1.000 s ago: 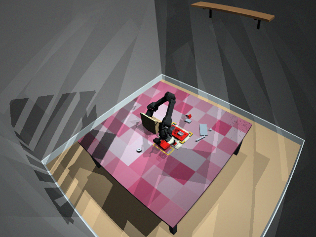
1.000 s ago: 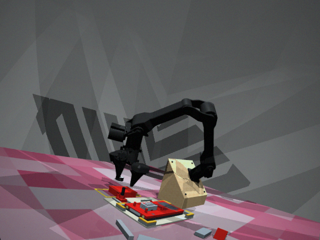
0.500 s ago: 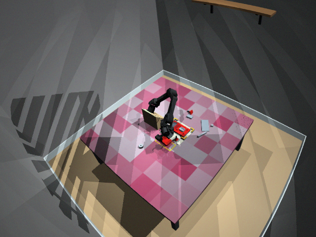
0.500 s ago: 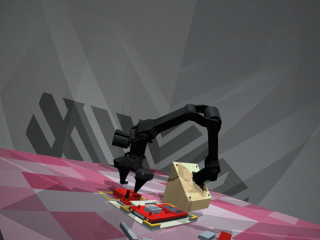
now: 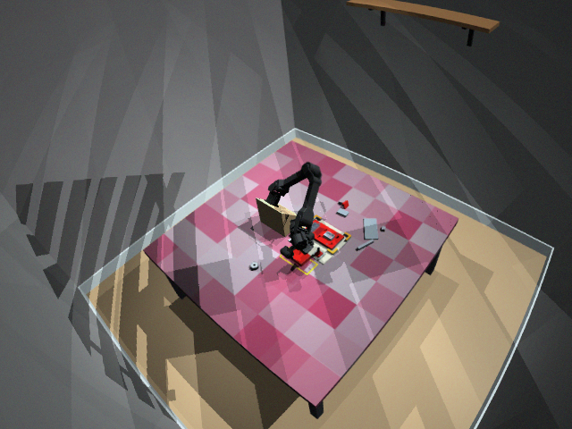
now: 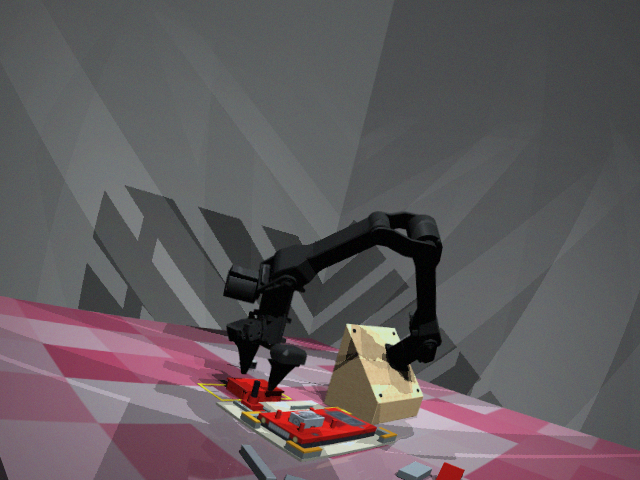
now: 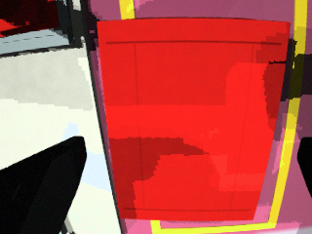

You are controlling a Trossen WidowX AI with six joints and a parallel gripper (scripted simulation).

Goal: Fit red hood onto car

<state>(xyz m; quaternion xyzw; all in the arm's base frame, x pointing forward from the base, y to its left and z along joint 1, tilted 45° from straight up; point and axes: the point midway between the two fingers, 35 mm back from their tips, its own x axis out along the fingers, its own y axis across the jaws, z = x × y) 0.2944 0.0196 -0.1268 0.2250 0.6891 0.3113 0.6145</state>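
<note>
My gripper tip is now 10 mm above the red hood. Round my gripper tip: grey engine block (200 mm to the left, 20 mm ahead, 10 mm below); then white jig (170 mm to the left, 20 mm below, 10 mm behind).
</note>
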